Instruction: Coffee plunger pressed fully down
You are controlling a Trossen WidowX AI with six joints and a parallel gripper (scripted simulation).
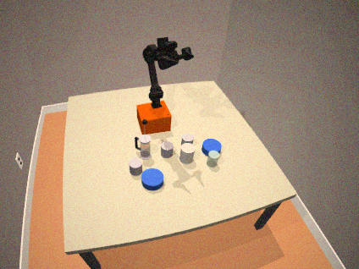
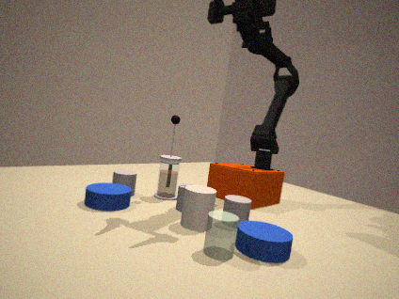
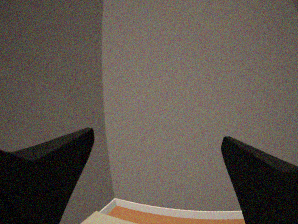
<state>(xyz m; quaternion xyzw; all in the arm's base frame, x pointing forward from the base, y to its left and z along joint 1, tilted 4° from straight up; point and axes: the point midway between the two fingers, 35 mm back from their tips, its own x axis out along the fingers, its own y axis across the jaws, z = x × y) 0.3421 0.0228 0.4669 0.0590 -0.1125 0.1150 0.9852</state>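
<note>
Now: the coffee press 480 mm below my gripper tip, 190 mm to the right of it and 60 mm behind it.
</note>
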